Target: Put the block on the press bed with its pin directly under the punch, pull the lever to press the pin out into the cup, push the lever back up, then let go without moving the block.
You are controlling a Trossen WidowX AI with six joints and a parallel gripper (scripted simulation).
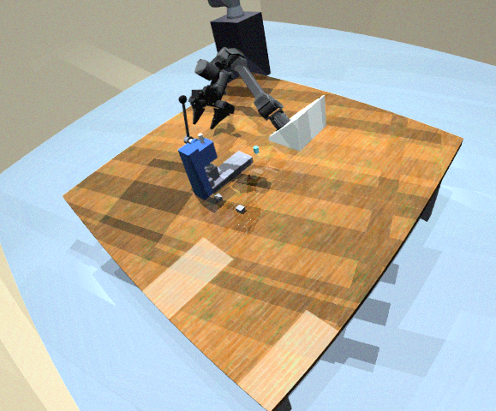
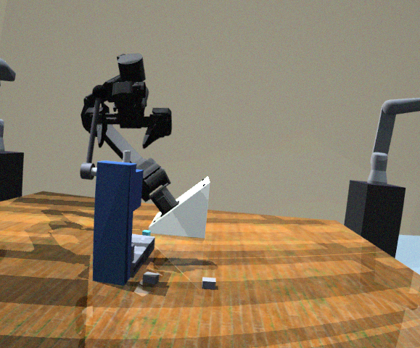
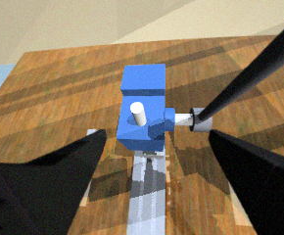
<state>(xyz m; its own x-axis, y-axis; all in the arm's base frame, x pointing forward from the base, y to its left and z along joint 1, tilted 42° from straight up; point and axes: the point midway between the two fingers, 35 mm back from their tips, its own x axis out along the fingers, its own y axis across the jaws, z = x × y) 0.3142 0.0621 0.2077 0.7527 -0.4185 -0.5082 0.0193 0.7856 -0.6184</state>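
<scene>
Right now the lever is 4 cm to the right of my gripper tip, 3 cm above it and 2 cm ahead of it. The rest, counted from my gripper tip: teal cube: 23 cm below, 20 cm behind, 4 cm to the left; punch: 9 cm below, 3 cm ahead, 2 cm to the left.
</scene>
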